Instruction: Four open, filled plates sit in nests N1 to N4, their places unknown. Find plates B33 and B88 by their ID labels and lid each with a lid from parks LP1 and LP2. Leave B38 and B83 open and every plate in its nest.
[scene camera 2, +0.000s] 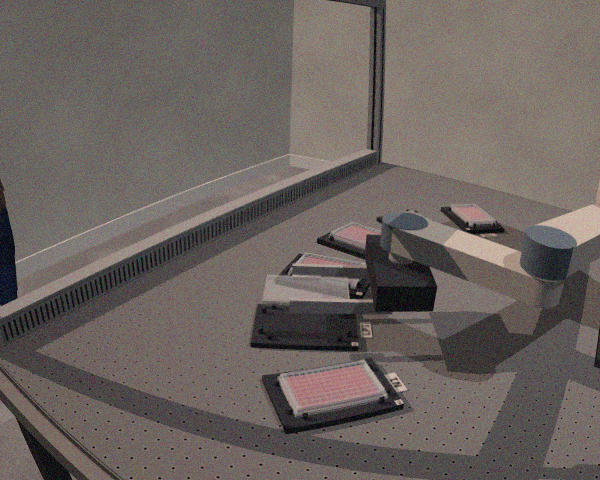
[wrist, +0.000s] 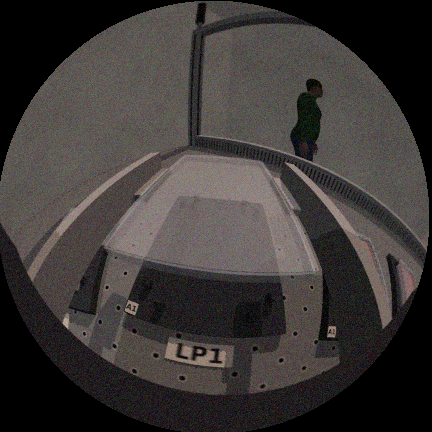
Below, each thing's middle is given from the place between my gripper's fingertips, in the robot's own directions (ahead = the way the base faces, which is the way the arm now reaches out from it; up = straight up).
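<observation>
Position of the park LP1 (scene camera 2: 299, 331) relative to my hand: 1 cm to the right of it, 2 cm behind it, 7 cm below it.
</observation>
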